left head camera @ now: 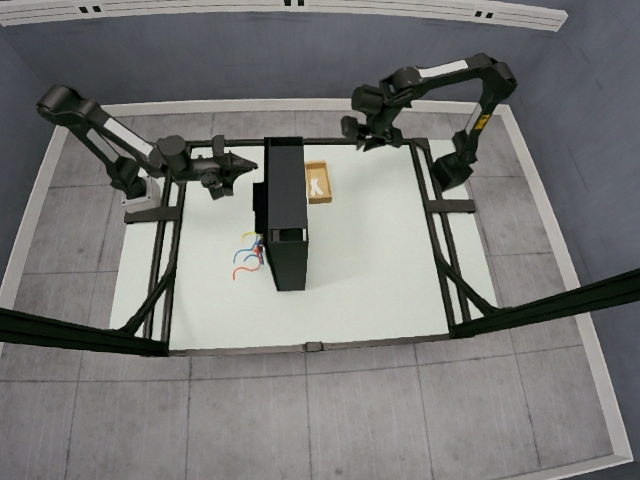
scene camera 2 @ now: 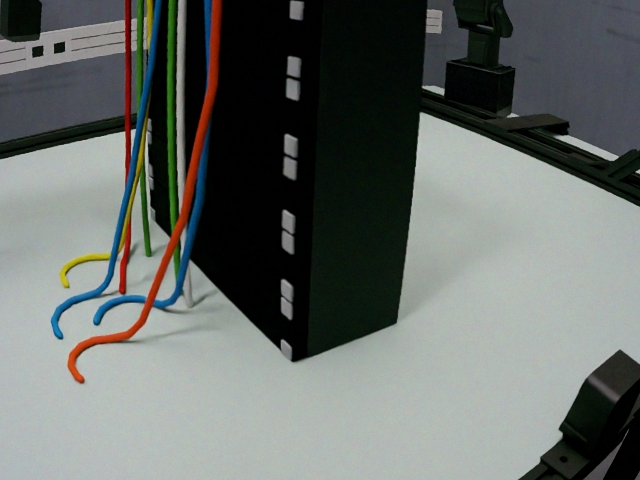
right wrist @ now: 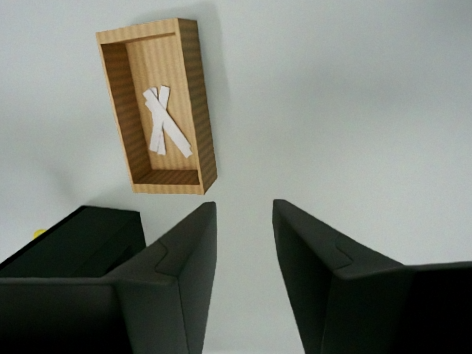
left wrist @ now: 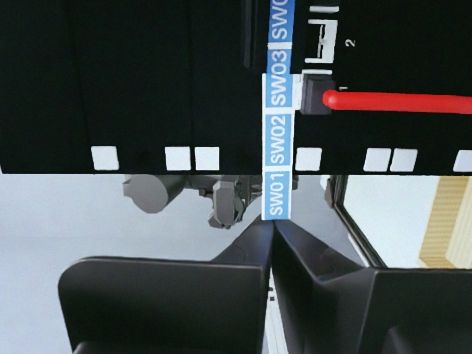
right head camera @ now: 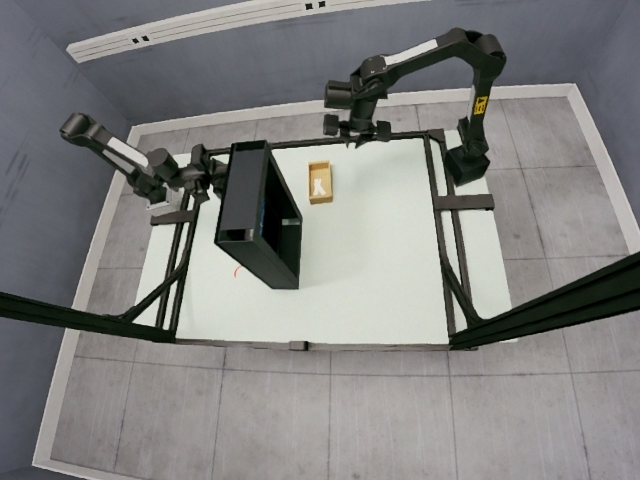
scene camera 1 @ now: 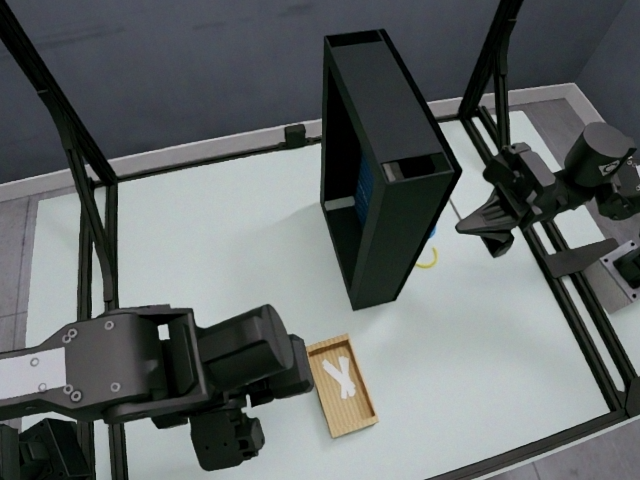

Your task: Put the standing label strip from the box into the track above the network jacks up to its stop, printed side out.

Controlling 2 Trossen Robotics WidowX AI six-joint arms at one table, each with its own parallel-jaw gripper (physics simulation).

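Frame: origin at the left arm's base, x ahead, y left, z up, level; metres.
Seen in the pictures: left gripper, fingertip midpoint: (left head camera: 258,166) (left wrist: 269,225) (scene camera 1: 456,229); right gripper, fingertip midpoint: (left head camera: 359,150) (right wrist: 244,212) (left wrist: 298,182) (right head camera: 351,147) (scene camera 1: 256,388); left arm's base, link origin: (left head camera: 136,189) (right head camera: 158,196) (scene camera 1: 633,269); right arm's base, link origin: (left head camera: 455,164) (scene camera 2: 482,64) (right head camera: 468,155) (scene camera 1: 28,463).
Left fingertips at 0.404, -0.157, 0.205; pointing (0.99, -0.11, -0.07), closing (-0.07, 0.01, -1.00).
Pixels of each thing's top centre, then the offset from my left fingertips to it, as dx, dy, dz. "*": a spot on its surface instead.
- label strip, top centre: (left wrist: 258,110) -0.018, -0.043, +0.008
- wooden box, top centre: (right wrist: 151,116) (left wrist: 450,226) (scene camera 1: 340,383) (left head camera: 317,178) (right head camera: 319,178) +0.194, +0.080, -0.239
- tall black rack, top centre: (scene camera 1: 381,94) (left head camera: 287,184) (right head camera: 243,187) +0.047, -0.148, +0.120
- red cable, surface spot: (left wrist: 400,102) * -0.015, -0.046, -0.037
The label strip (left wrist: 277,140) lies along the track above the jacks (left wrist: 322,42), blue printed side out. Its SW01 end sticks out past the black panel's edge; its far end is outside the left wrist view. My left gripper (left wrist: 269,225) (left head camera: 255,166) (scene camera 1: 458,227) is shut with nothing between its fingers, its tips right at the strip's SW01 end; whether they touch is unclear. My right gripper (right wrist: 244,212) (left head camera: 361,147) (right head camera: 353,144) is open and empty, above the table near the wooden box (right wrist: 199,105) (left head camera: 327,180) (scene camera 1: 336,413). White strips (right wrist: 167,122) (scene camera 1: 341,377) lie crossed in the box.
The tall black rack (left head camera: 286,180) (right head camera: 242,186) (scene camera 1: 408,103) (scene camera 2: 361,180) stands between the arms. A red cable (left wrist: 400,102) leaves the plug at jack 1, close beside the strip. Several coloured cables hang down to the table, including an orange one (scene camera 2: 196,149).
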